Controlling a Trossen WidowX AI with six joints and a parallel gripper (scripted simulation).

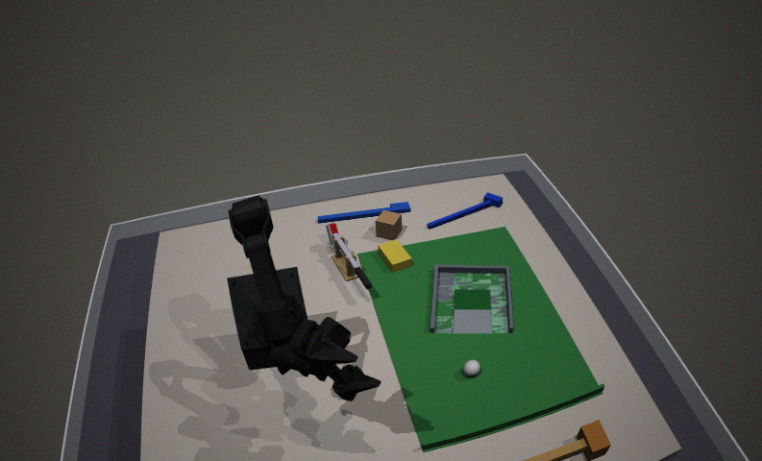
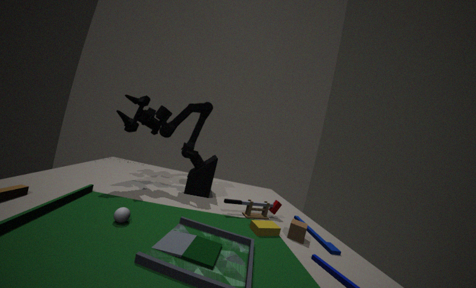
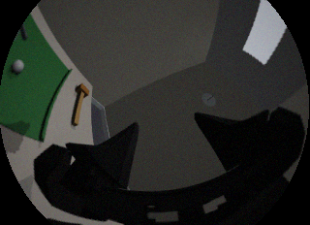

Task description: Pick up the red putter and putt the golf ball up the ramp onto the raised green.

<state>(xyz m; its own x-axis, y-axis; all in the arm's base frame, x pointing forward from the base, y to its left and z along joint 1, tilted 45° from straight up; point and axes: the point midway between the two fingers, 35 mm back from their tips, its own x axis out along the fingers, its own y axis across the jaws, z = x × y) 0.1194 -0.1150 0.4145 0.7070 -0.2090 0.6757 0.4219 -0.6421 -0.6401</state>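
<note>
Now: the white golf ball 34 cm below my gripper tip, 27 cm ahead of it and 21 cm to the left of it. The rest, counted from my gripper tip: green mat 39 cm to the left, 36 cm below, 33 cm ahead; then yellow block 69 cm to the left, 34 cm below, 18 cm ahead; then wooden stand 69 cm to the left, 33 cm below, 4 cm ahead.
</note>
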